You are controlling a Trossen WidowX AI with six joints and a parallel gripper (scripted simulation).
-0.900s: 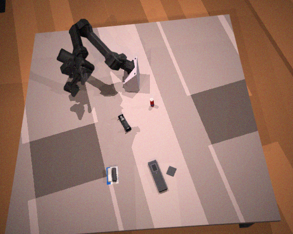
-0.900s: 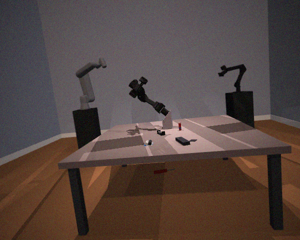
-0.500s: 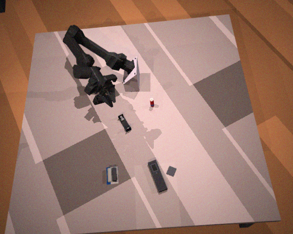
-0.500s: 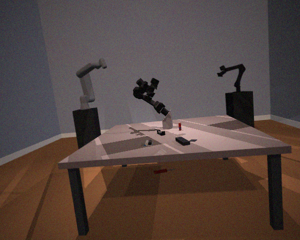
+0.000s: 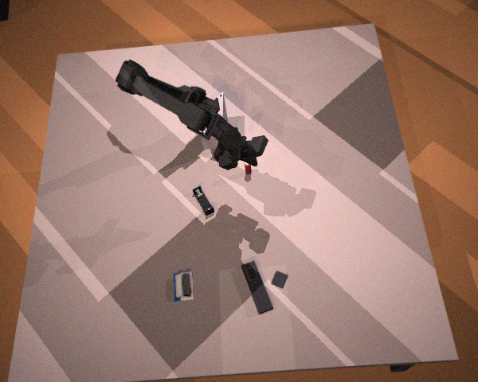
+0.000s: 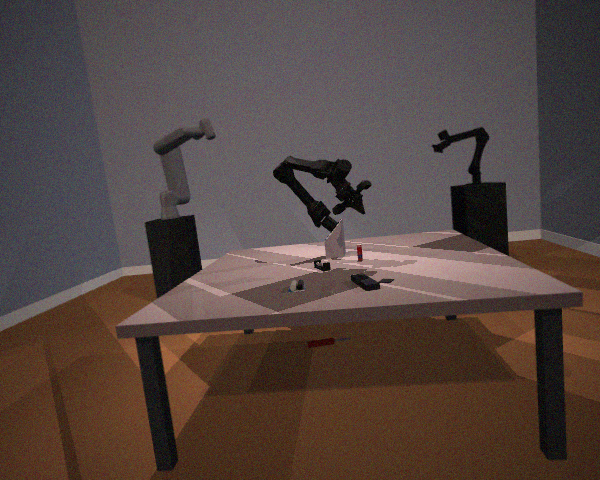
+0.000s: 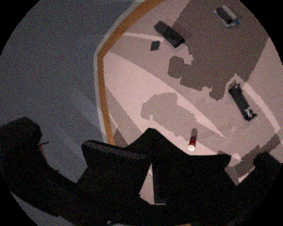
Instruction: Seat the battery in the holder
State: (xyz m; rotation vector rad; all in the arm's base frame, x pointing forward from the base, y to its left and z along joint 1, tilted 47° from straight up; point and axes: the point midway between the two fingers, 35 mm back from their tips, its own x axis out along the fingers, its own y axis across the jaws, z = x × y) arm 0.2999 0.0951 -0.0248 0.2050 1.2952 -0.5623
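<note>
My gripper tip is 17 cm above the battery, 10 cm past it and 2 cm to the left of it. Also, from my gripper tip: small dark square (30 cm ahead, 21 cm below, 1 cm to the left); then long black bar (31 cm ahead, 19 cm below, 7 cm to the right).
</note>
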